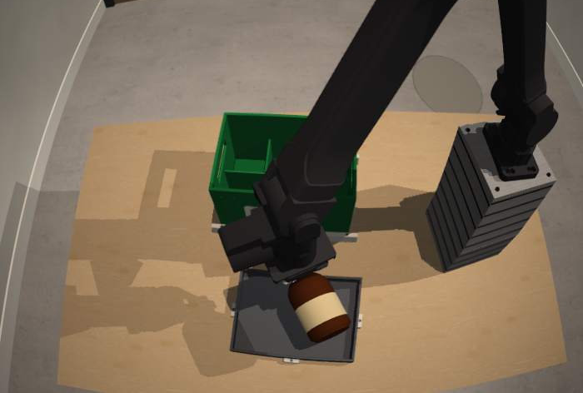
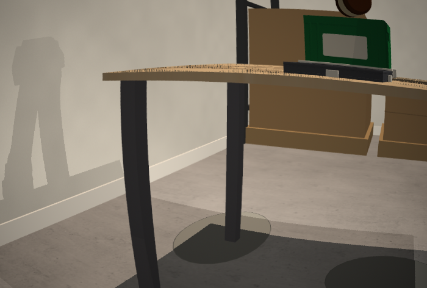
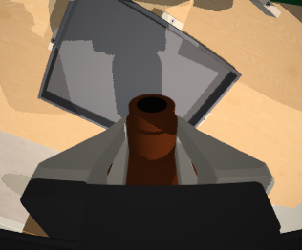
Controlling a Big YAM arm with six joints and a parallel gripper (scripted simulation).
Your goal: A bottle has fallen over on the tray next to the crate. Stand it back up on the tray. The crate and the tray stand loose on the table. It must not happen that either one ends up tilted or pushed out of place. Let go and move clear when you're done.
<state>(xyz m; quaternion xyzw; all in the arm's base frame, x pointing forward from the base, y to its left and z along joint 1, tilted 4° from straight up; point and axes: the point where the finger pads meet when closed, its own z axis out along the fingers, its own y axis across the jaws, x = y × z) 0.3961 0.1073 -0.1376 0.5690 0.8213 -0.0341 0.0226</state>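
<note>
My hand is 20 mm past the brown bottle and 50 mm to the right of it. Round my hand: dark tray: 10 mm ahead, 50 mm to the left, 170 mm below; green crate: 240 mm to the right, 100 mm below.
</note>
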